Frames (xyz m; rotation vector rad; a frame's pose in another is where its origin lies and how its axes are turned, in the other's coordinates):
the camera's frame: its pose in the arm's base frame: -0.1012 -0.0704 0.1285 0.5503 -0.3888 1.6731
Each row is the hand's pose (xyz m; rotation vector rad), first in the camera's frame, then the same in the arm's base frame.
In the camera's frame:
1: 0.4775 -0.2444 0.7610 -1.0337 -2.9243 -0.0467
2: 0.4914 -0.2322 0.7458 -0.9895 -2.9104 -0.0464
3: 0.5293 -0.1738 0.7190 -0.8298 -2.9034 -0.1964
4: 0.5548 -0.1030 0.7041 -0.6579 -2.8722 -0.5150
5: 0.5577 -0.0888 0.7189 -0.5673 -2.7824 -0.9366
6: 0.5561 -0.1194 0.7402 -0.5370 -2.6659 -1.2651
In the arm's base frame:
1: 0.1891 -0.0488 1.0129 -1.4759 2.5079 0.8398
2: 0.1734 -0.0313 1.0086 -1.5203 2.5043 0.8087
3: 0.1079 0.0043 1.0106 -1.7195 2.4530 0.8526
4: 0.0332 0.0210 1.0161 1.8373 -2.1918 -0.9616
5: 0.0210 0.0129 1.0306 1.7939 -1.8576 -1.1204
6: 0.0542 0.0053 1.0458 1.7011 -1.6152 -1.2340

